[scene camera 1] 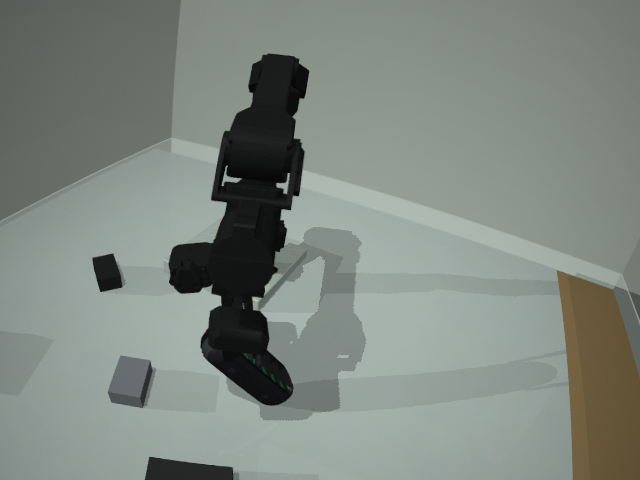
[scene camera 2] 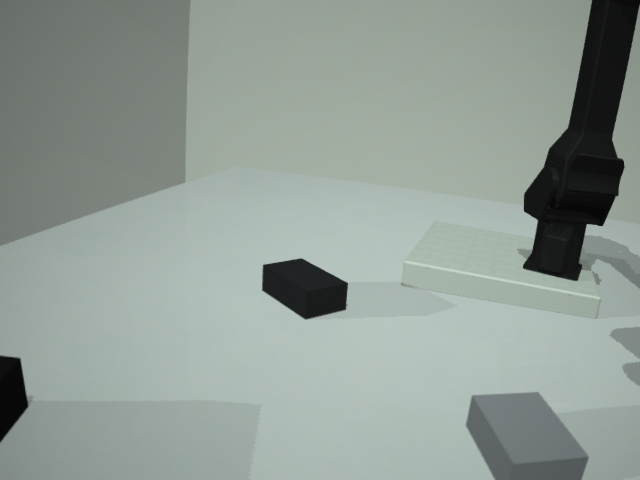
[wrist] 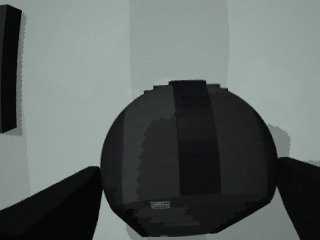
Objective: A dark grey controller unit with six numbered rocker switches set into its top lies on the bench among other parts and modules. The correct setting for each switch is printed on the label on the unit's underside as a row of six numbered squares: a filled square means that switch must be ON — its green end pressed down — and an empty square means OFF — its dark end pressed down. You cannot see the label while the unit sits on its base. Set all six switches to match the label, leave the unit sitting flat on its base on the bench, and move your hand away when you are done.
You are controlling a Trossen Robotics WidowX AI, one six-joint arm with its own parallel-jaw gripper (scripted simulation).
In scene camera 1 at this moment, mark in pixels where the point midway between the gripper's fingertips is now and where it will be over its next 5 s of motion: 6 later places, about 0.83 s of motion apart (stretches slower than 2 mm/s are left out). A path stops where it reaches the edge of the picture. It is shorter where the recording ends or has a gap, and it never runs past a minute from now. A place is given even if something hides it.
The gripper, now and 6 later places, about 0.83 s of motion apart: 227,339; 240,336; 254,333; 269,332; 286,330; 302,331; 319,332
